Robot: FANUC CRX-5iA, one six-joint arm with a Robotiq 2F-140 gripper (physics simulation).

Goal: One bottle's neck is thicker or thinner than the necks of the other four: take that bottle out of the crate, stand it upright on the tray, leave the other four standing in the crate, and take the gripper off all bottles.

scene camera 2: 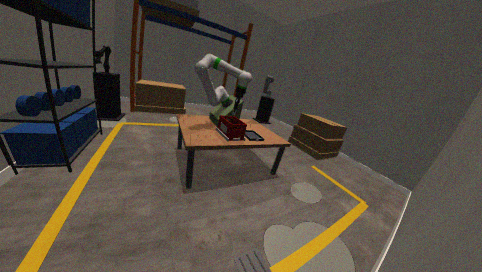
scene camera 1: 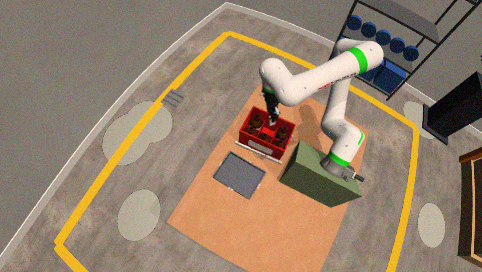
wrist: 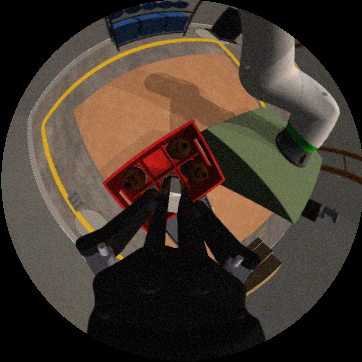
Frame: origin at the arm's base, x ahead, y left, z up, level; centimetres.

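Seen in the pictures: gripper, fingertip midpoint: (scene camera 2: 233,114) (scene camera 1: 272,124) (wrist: 173,184); arm's base at its link origin: (scene camera 2: 228,103) (scene camera 1: 331,169) (wrist: 292,148).
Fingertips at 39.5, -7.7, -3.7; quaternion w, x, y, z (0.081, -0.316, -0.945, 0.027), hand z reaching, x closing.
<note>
Offsets run from my fingertips to a thing's top centre, as dx, dy, dz. "spot": to the spot under its first point. Level surfaces: height alone.
A red crate @[+1.2, +0.0, -5.2] (scene camera 1: 244,136) (scene camera 2: 232,128) (wrist: 157,161) stands on the wooden table @[dz -22.8] (scene camera 1: 269,219) (scene camera 2: 201,138). Brown bottles stand upright in it, among them one at its far left (scene camera 1: 256,120) (wrist: 133,178) and two @[-6.9, -5.6, -6.4] (scene camera 1: 282,132) (wrist: 180,146) @[-8.4, +3.6, -6.4] (wrist: 197,170) near the green pedestal. One cell is bare. I cannot tell the neck widths apart. My gripper (scene camera 1: 272,121) (scene camera 2: 234,108) (wrist: 173,184) is shut on nothing and points down over the crate's middle, above the bottle tops. In the wrist view its fingers cover one bottle. The grey tray @[spot: +2.6, +27.1, -22.2] (scene camera 1: 239,174) (scene camera 2: 253,135) lies bare beside the crate.
The arm stands on a green pedestal (scene camera 1: 313,179) (wrist: 263,151) on the table right beside the crate. Off the table are a black shelf rack (scene camera 2: 53,111) with blue rolls, and stacked cardboard boxes (scene camera 2: 318,138) on the floor.
</note>
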